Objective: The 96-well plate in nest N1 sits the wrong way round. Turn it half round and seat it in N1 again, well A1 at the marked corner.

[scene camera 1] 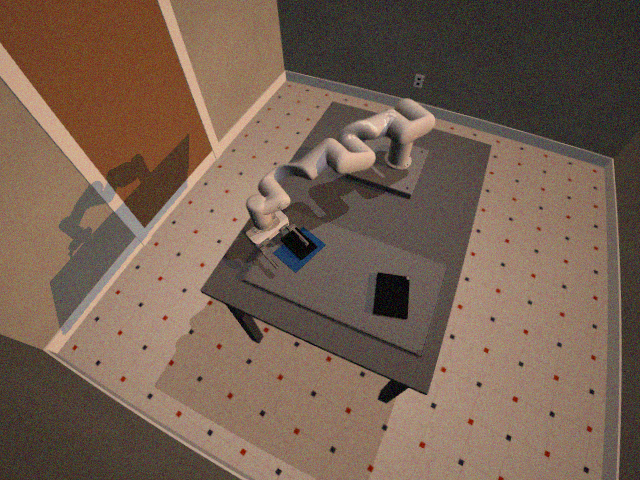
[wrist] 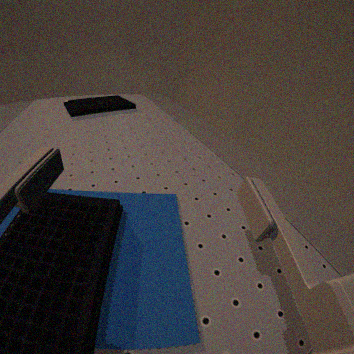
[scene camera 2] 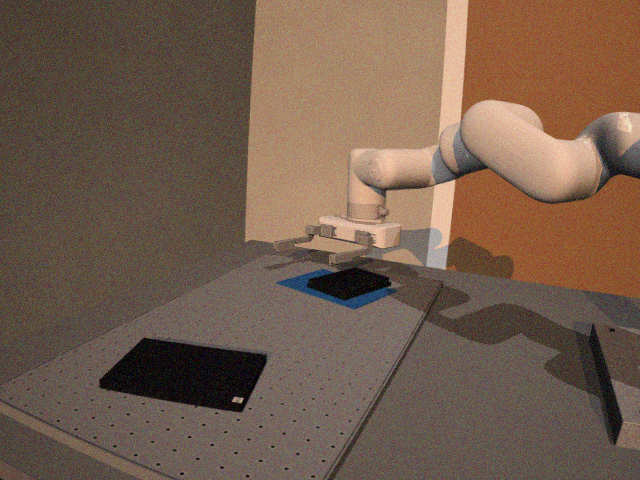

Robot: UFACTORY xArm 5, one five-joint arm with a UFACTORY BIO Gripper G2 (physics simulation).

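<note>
The black 96-well plate [scene camera 1: 301, 252] [scene camera 2: 348, 284] [wrist: 60, 270] lies flat on a blue mat [scene camera 1: 294, 265] [scene camera 2: 297, 282] [wrist: 160, 290]. Its well A1 cannot be made out. A flat black block [scene camera 1: 391, 296] [scene camera 2: 183, 374] [wrist: 100, 105] with a pale mark at one corner lies well apart and looks like a nest; I cannot read a label or tell what is in it. My gripper [scene camera 1: 292, 256] [scene camera 2: 310, 251] [wrist: 155, 200] is open and empty, above the mat's level. In the wrist view one finger overlaps the plate's far left part, and the other is right of the mat.
The mat and the black block lie on a grey perforated board [scene camera 1: 336, 289] [scene camera 2: 289, 372] [wrist: 220, 250] on the dark table [scene camera 1: 361, 361]. The arm's base plate [scene camera 1: 418, 170] [scene camera 2: 628, 434] is at the table's other end. Arm shadows fall across the table.
</note>
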